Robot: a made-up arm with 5 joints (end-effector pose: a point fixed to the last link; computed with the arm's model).
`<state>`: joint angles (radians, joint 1 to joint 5).
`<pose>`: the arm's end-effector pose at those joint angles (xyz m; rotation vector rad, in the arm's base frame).
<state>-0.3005 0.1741 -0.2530 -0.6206 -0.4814</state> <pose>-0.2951 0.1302 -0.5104 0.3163 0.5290 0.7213</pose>
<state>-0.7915 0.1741 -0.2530 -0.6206 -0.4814</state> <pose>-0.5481 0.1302 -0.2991 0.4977 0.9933 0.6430</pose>
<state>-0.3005 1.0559 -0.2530 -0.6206 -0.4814</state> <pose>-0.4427 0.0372 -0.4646 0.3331 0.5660 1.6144</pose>
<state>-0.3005 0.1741 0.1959 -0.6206 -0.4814</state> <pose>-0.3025 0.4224 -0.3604 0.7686 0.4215 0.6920</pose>
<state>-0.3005 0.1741 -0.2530 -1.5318 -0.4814</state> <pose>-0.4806 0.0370 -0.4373 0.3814 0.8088 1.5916</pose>
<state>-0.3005 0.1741 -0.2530 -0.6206 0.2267</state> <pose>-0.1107 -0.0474 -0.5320 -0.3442 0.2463 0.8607</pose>
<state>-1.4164 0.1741 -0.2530 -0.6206 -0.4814</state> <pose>-0.6780 0.1302 0.0970 0.7198 1.5799 0.4921</pose>
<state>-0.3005 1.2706 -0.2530 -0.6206 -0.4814</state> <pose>-0.4627 -0.0029 -0.4584 0.3305 0.5640 1.8329</pose>
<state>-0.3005 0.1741 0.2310 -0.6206 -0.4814</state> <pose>-0.3009 0.4421 -0.3437 0.8037 0.4123 0.6886</pose>
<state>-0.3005 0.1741 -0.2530 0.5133 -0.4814</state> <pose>-0.0673 -0.0103 -0.5330 0.1885 0.1331 -0.3391</pose>
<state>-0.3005 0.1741 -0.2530 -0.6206 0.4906</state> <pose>-0.0353 -0.0981 -0.4967 -0.5900 0.1323 0.8949</pose>
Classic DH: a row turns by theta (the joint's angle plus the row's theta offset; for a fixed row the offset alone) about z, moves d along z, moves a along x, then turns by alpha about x. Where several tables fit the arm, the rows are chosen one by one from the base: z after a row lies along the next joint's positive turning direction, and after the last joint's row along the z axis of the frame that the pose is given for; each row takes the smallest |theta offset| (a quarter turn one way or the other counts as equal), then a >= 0, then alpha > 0; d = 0 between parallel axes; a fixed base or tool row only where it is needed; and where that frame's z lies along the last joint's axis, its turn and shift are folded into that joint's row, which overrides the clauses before.
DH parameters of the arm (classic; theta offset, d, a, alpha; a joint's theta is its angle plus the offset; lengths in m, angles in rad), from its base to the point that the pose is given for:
base (fixed): 0 0.1 0 1.5708
joint 1: 0 0.08 -0.08 -1.5708
joint 2: 1.5708 0.05 0.05 1.5708
joint 3: 0 -0.03 0.09 1.5708
joint 4: 0 0.32 0.02 1.5708
joint 5: 0 -0.18 -0.02 1.5708
tool (fixed): -1.5708 -0.37 0 0

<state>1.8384 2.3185 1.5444 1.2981 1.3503</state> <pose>0.1789 -0.6005 -0.0368 -2.1189 -0.2878 0.0246</pose>
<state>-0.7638 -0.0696 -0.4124 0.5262 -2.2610</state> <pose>0.0562 0.1611 -0.1636 1.5422 -0.0994 -0.8172</pose>
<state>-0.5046 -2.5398 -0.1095 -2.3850 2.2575</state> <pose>0.1070 -0.4483 -0.0311 -2.1326 0.4937 0.5447</pose>
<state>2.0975 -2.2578 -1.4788 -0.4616 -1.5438</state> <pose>0.5554 0.1117 0.1370 2.3323 -0.9063 -0.6591</pose>
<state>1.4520 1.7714 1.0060 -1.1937 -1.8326</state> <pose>-0.3106 -0.4864 -0.3421 -0.0650 2.1290 1.4595</pose>
